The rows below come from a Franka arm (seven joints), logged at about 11 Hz.
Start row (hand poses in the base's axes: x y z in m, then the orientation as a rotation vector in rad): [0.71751, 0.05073, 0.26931, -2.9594, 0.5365, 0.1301]
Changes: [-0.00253, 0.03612, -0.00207, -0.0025, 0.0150, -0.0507]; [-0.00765, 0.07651, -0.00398, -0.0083, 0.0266, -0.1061]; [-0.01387, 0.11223, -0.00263, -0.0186, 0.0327, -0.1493]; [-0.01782, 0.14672, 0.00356, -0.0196, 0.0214, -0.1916]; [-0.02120, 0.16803, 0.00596, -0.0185, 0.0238, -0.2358]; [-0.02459, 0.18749, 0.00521, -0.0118, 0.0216, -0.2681]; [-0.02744, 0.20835, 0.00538, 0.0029, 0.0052, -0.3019]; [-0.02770, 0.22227, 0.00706, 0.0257, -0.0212, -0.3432]
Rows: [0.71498, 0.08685, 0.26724, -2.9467, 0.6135, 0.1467]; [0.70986, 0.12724, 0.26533, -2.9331, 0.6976, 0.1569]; [0.70364, 0.16296, 0.26668, -2.9262, 0.7642, 0.1592]; [0.69969, 0.19745, 0.27287, -2.9082, 0.8242, 0.1376]; [0.69631, 0.21876, 0.27527, -2.8871, 0.8878, 0.1367]; [0.69292, 0.23822, 0.27452, -2.8650, 0.9315, 0.1314]; [0.69007, 0.25908, 0.27469, -2.8331, 0.9718, 0.1069]; [0.68981, 0.27300, 0.27637, -2.7881, 1.0175, 0.0692]
